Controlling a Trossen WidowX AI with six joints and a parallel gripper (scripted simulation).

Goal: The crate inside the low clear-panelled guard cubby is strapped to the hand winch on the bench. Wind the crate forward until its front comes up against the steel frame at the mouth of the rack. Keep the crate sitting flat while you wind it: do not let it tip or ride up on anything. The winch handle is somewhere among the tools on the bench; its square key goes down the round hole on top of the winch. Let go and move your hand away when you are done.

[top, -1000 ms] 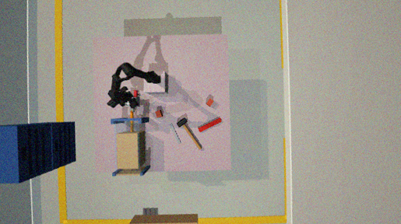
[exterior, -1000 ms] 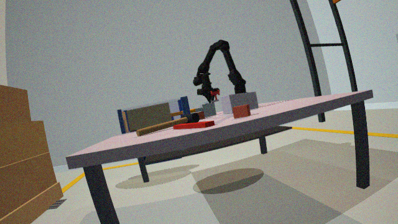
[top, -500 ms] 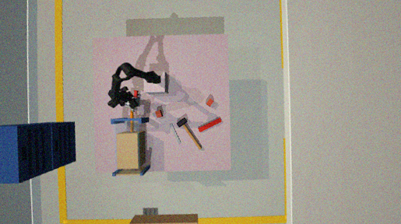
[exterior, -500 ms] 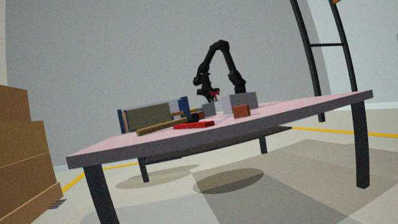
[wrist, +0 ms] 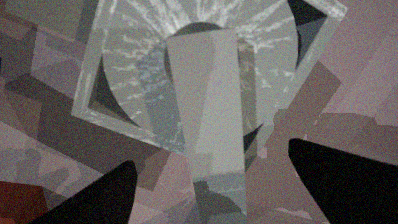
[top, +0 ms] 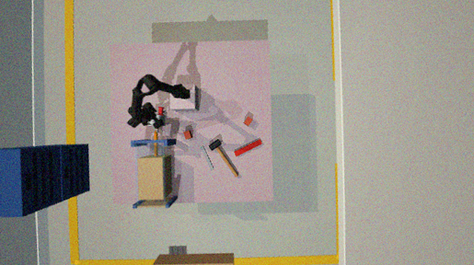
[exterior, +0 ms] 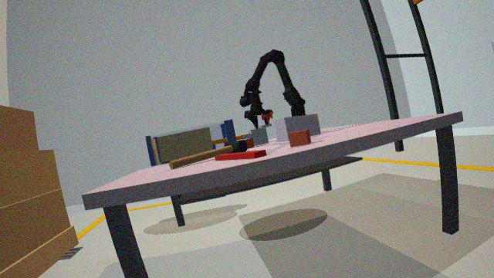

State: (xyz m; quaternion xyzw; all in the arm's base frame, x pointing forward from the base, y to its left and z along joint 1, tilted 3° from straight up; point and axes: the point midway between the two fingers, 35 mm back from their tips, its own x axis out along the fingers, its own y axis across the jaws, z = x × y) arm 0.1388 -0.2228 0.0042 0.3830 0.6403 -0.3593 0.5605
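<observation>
Now: the winch handle 20 mm above my gripper tip, 10 mm to the left of it and 10 mm behind it. The rest, counted from my gripper tip: grey winch (60 mm below, 50 mm to the right, 10 mm ahead); then blue steel frame (180 mm ahead, 60 mm to the right, 20 mm above); then red knob (50 mm above, 40 mm to the left, 20 mm behind).
</observation>
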